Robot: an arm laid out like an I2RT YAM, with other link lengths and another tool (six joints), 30 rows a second.
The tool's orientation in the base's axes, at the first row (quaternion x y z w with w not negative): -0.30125, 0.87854, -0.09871, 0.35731
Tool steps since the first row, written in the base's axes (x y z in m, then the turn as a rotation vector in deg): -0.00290, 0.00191, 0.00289, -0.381, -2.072, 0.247; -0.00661, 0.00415, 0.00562, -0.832, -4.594, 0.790; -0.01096, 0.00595, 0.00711, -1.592, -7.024, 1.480; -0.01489, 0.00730, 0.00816, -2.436, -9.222, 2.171; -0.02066, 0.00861, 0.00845, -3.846, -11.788, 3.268
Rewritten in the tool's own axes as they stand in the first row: -0.00116, 0.00173, -0.00401, 1.317, -1.577, -0.528; -0.00196, 0.00416, -0.00844, 2.775, -3.596, -1.337; -0.00144, 0.00702, -0.01244, 4.269, -5.457, -2.461; -0.00063, 0.00949, -0.01585, 5.670, -7.095, -3.634; 0.00167, 0.01307, -0.01997, 7.380, -8.925, -5.506
